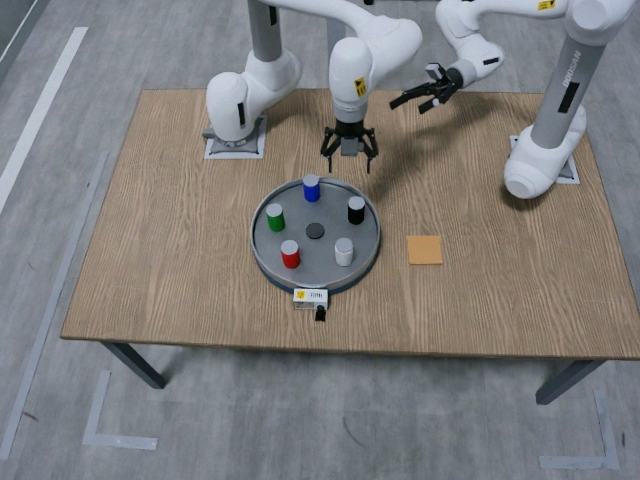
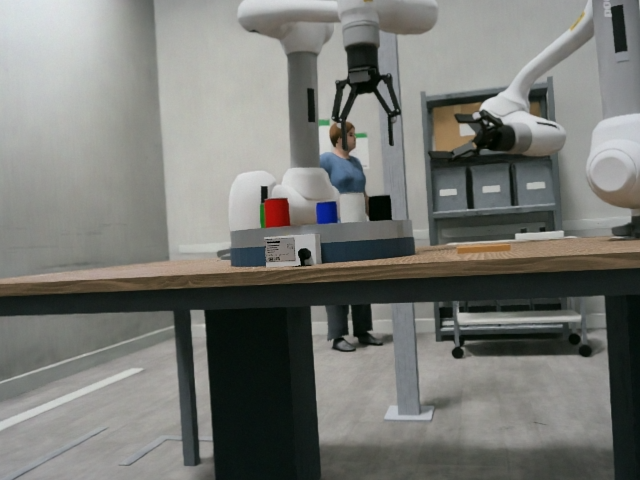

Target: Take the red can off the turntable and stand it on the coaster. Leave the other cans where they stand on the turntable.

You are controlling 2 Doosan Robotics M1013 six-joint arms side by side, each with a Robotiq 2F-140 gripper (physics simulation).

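Places are measured from the left arm's base along level axes (x ahead, y left, z up), in centimetres.
Pixels of known places: left gripper, between the fingertips: (image 1: 404,108) (image 2: 442,137); right gripper, between the fingertips: (image 1: 349,169) (image 2: 368,147); right arm's base, origin of its link: (image 1: 236,136).
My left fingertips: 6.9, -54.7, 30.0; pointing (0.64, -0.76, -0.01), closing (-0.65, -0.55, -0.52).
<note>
For each thing: its top centre in the pictures, then the offset to it from my left fingertips, as dx, dy, dz. "spot": a spot on its surface instead. Level surfaces: height alone.
- red can, centre of its top: (image 2: 276,198) (image 1: 289,247) +42.6, -34.0, -16.0
- green can, centre of its top: (image 1: 274,209) +29.2, -40.1, -16.0
- blue can, centre of its top: (image 2: 326,201) (image 1: 310,180) +17.0, -29.3, -16.0
- black can, centre of its top: (image 2: 379,195) (image 1: 356,202) +25.6, -14.3, -16.0
- white can, centre of its top: (image 2: 351,192) (image 1: 344,244) +41.2, -17.7, -16.0
- orange coaster, centre of its top: (image 2: 482,245) (image 1: 424,249) +34.2, +8.2, -28.8
- white box, a spot on its surface: (image 2: 293,250) (image 1: 312,305) spot: +56.2, -26.7, -27.1
- wooden table, height of its surface: dz -30.1
The red can (image 1: 290,255) (image 2: 277,212) stands upright on the turntable (image 1: 330,230) (image 2: 367,246), at its front left. The green can (image 1: 276,218), blue can (image 1: 311,188) (image 2: 326,212), black can (image 1: 355,210) (image 2: 379,207) and white can (image 1: 343,253) (image 2: 352,207) also stand on it. The orange coaster (image 1: 424,250) (image 2: 483,248) lies flat on the table right of the turntable. My right gripper (image 1: 349,165) (image 2: 367,142) points down, open and empty, above and behind the turntable near the blue and black cans. My left gripper (image 1: 408,104) (image 2: 443,136) is open and empty, raised over the table's back part.
A white box (image 1: 310,299) (image 2: 293,250) with a black knob sits against the turntable's front edge. The arm bases stand at the back left and right of the wooden table (image 1: 180,289) (image 2: 155,273). A person (image 2: 343,167) and a shelf unit (image 2: 427,170) stand behind the table.
</note>
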